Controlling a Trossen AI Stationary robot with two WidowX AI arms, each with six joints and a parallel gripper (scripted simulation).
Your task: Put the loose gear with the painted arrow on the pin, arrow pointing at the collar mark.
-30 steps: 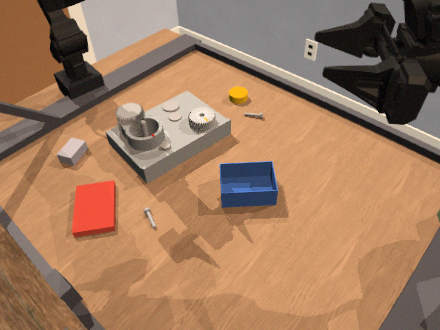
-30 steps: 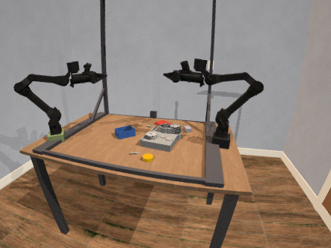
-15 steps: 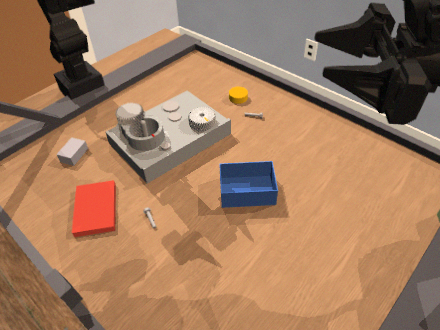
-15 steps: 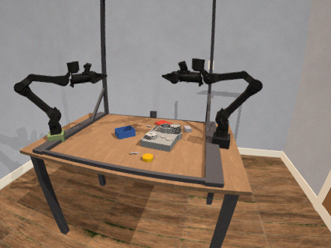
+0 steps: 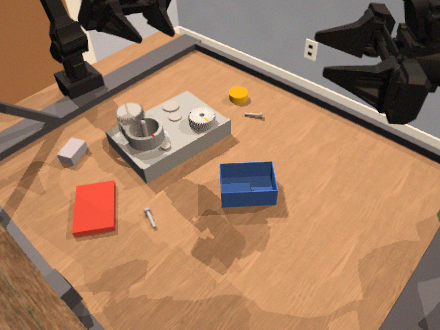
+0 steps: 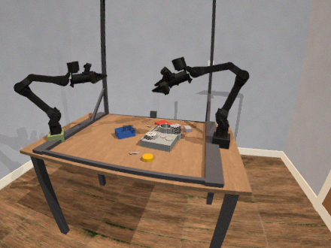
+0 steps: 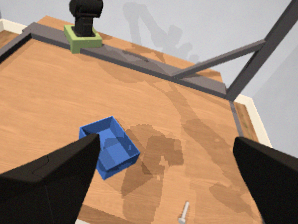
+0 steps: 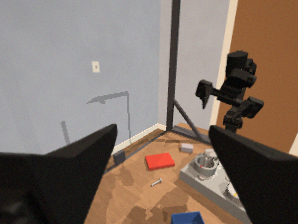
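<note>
Right now my left hand is 26 cm above the gear with painted arrow, 9 cm short of it and 4 cm to the left of it. The rest, counted from my left hand: small grey block: 30 cm below, 19 cm to the left, 11 cm behind; red flat block: 31 cm below, 20 cm behind, 4 cm to the left; blue bin: 30 cm below, 21 cm to the right, 1 cm behind.
</note>
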